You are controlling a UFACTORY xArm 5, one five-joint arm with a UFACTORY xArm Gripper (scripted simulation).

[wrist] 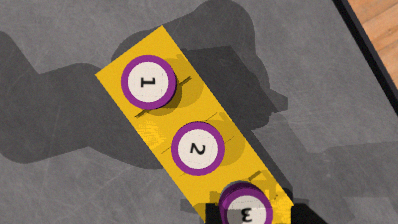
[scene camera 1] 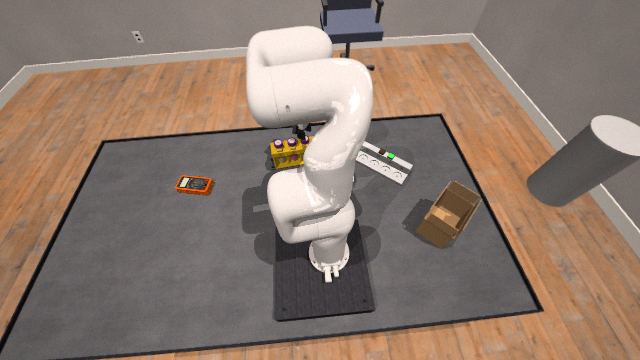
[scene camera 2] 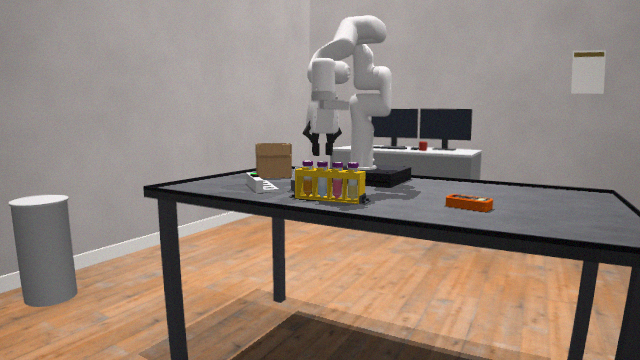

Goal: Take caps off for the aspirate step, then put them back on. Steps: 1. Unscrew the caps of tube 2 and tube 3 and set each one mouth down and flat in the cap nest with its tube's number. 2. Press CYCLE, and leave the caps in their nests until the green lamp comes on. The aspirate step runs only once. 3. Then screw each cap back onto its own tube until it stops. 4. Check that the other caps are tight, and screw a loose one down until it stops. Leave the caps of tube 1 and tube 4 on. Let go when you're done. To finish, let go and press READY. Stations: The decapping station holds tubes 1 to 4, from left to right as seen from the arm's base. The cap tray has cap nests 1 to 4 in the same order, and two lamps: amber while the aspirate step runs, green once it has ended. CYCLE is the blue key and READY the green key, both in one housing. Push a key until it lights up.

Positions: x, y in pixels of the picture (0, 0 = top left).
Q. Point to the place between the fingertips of my gripper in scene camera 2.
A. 322, 155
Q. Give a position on a cardboard box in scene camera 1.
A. At 450, 214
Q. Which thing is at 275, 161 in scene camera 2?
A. A cardboard box.
